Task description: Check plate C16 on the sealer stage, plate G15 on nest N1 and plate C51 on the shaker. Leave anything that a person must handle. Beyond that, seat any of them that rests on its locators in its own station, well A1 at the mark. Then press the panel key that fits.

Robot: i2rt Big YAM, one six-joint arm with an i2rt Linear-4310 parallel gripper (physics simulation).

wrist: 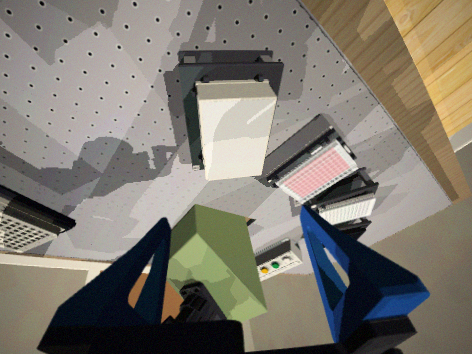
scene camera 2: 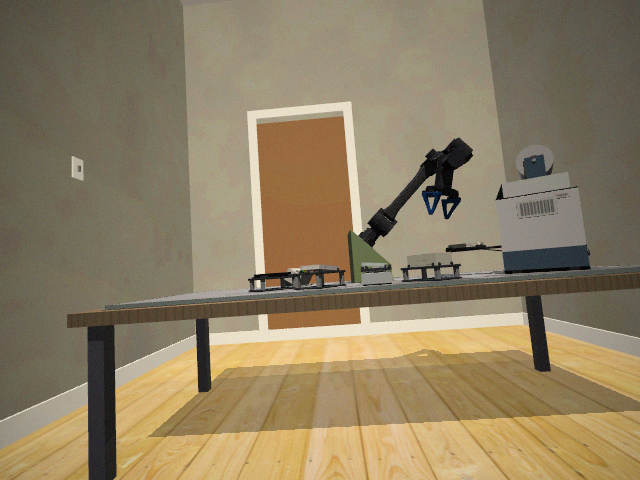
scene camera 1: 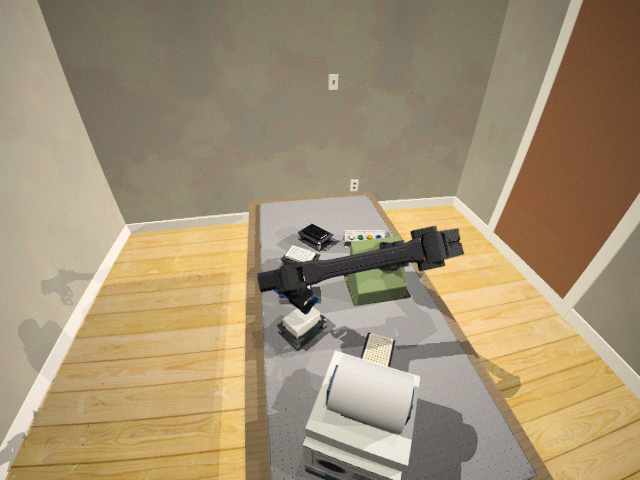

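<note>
A perforated cream plate (scene camera 1: 378, 349) (wrist: 22, 232) is at the sealer (scene camera 1: 356, 436) (scene camera 2: 542, 235). A tall cream block-like piece of labware (scene camera 1: 301, 321) (scene camera 2: 429, 259) (wrist: 237, 135) sits on a raised dark station (wrist: 230, 70). A pink-filled plate (wrist: 320, 172) is on the neighbouring station, mostly hidden by the arm in scene camera 1. A white plate (scene camera 1: 300, 253) (wrist: 347, 209) is beyond it. Plate names, well A1 and exact seating are too small to tell. My gripper (scene camera 1: 298, 298) (scene camera 2: 439, 214) (wrist: 234, 217) is open and empty, high above the table. The key panel (scene camera 1: 364, 236) (scene camera 2: 376, 273) (wrist: 280, 260) has coloured keys.
A black plate (scene camera 1: 315, 231) stands on the far station. The green arm mount (scene camera 1: 377, 284) (scene camera 2: 364, 260) (wrist: 215, 250) stands between the key panel and the sealer. The sealer carries a large white roll (scene camera 1: 372, 393) (scene camera 2: 535, 161). The wooden table edge (wrist: 400, 100) runs beside the stations.
</note>
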